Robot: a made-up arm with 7 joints. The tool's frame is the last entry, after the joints.
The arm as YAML. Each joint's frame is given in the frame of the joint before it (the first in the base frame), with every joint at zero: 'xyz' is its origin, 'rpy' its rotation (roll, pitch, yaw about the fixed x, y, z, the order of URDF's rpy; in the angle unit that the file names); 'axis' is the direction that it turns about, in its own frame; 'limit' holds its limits. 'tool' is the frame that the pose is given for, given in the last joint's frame.
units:
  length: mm
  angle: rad
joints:
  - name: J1
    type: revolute
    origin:
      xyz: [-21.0, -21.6, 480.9]
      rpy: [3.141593, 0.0, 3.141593]
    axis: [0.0, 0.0, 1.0]
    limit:
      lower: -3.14
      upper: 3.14
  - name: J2
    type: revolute
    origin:
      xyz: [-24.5, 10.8, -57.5]
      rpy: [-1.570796, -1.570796, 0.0]
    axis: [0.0, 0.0, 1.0]
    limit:
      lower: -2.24
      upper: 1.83
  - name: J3
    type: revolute
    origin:
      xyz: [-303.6, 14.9, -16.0]
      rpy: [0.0, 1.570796, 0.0]
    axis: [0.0, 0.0, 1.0]
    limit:
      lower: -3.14
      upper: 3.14
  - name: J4
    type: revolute
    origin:
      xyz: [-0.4, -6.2, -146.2]
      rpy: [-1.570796, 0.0, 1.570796]
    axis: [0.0, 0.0, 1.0]
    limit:
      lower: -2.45
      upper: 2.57
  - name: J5
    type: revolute
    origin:
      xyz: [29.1, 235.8, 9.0]
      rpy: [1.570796, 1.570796, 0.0]
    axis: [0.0, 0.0, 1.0]
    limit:
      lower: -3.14
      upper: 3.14
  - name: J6
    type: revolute
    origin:
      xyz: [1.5, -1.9, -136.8]
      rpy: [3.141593, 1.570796, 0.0]
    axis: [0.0, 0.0, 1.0]
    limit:
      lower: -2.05
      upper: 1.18
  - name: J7
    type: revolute
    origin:
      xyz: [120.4, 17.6, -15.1]
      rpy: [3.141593, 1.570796, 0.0]
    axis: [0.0, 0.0, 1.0]
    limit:
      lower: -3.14
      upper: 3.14
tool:
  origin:
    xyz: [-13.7, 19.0, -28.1]
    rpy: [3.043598, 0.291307, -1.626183]
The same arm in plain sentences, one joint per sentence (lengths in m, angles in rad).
The arm has seven revolute joints in a row. What follows holds with every joint at zero, and every direction is one of the base frame's.
The first joint sits 0.021 m along -x and 0.0216 m along -y and 0.4809 m along +z from the base frame's origin and rotates about -z, from -3.14 to 3.14 rad.
The second joint sits 0.0245 m along +x and 0.0108 m along +y and 0.0575 m along +z from the first joint and rotates about +y, from -2.24 to 1.83 rad.
The third joint sits 0.0149 m along -x and 0.016 m along -y and 0.3036 m along +z from the second joint and rotates about -z, from -3.14 to 3.14 rad.
The fourth joint sits 0.0062 m along +x and 0.0004 m along +y and 0.1462 m along +z from the third joint and rotates about +y, from -2.45 to 2.57 rad.
The fifth joint sits 0.0291 m along -x and 0.009 m along +y and 0.2358 m along +z from the fourth joint and rotates about -z, from -3.14 to 3.14 rad.
The sixth joint sits 0.0019 m along +x and 0.0015 m along -y and 0.1368 m along +z from the fifth joint and rotates about +y, from -2.05 to 1.18 rad.
The seventh joint sits 0.0176 m along +x and 0.0151 m along -y and 0.1204 m along +z from the sixth joint and rotates about -z, from -3.14 to 3.14 rad.
The tool frame, which is the frame that the pose is given for, sits 0.019 m along -x and 0.0137 m along +y and 0.0281 m along +z from the seventh joint; its axes are the base frame's turned by roll -0.098, pitch -0.2913 and yaw 0.0554 rad (as in URDF: about the fixed x, then y, then z).

